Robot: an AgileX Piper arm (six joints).
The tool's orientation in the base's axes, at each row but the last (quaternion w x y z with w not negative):
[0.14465, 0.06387, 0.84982, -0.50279]
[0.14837, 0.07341, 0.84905, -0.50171]
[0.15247, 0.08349, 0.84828, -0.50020]
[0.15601, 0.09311, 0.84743, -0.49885]
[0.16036, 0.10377, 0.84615, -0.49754]
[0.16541, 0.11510, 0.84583, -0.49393]
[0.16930, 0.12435, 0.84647, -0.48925]
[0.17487, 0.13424, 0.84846, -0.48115]
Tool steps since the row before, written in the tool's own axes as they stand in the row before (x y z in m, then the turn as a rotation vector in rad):
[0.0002, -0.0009, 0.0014, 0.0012, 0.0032, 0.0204]
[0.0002, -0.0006, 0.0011, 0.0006, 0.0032, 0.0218]
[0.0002, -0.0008, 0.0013, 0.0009, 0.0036, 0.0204]
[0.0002, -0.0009, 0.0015, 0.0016, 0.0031, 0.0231]
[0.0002, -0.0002, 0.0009, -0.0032, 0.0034, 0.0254]
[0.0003, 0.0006, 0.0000, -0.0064, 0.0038, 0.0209]
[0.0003, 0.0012, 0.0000, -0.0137, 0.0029, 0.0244]
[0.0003, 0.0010, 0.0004, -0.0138, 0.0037, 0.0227]
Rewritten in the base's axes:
[-0.0002, -0.0017, 0.0001, 0.0034, -0.0163, -0.0123]
[-0.0002, -0.0013, -0.0001, 0.0042, -0.0175, -0.0127]
[-0.0002, -0.0015, 0.0000, 0.0038, -0.0161, -0.0125]
[-0.0002, -0.0017, 0.0000, 0.0034, -0.0187, -0.0136]
[-0.0001, -0.0009, -0.0003, 0.0084, -0.0206, -0.0131]
[-0.0001, 0.0003, -0.0006, 0.0107, -0.0166, -0.0101]
[0.0002, 0.0006, -0.0011, 0.0176, -0.0204, -0.0080]
[0.0002, 0.0002, -0.0011, 0.0177, -0.0186, -0.0078]

